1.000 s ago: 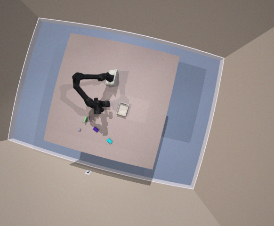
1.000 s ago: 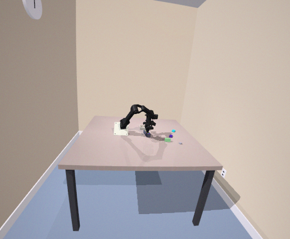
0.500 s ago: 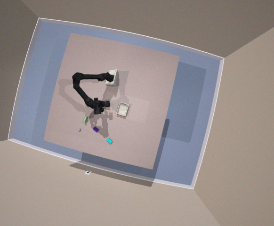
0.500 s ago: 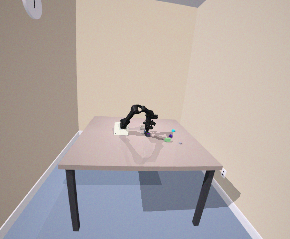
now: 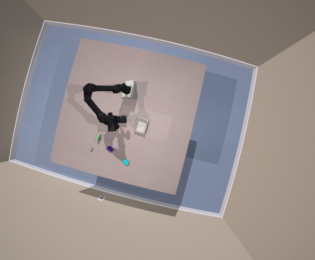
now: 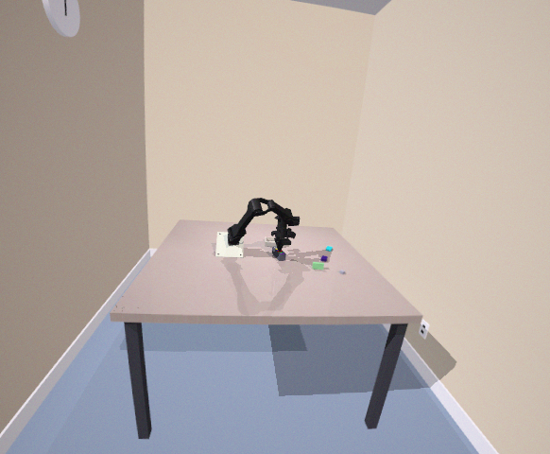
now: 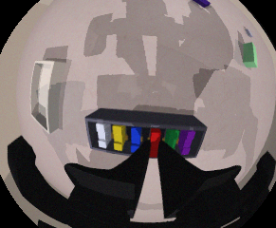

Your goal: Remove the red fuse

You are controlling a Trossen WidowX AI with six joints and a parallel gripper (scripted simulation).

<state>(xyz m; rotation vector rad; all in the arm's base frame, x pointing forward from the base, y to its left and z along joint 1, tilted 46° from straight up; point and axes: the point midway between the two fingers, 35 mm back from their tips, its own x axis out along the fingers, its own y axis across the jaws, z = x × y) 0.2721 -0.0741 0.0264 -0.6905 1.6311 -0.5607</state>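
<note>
Now: the tray 220 mm to the left of my gripper tip, 40 mm below it and 20 mm ahead of it. Also, from my gripper tip: red fuse 10 mm below.
</note>
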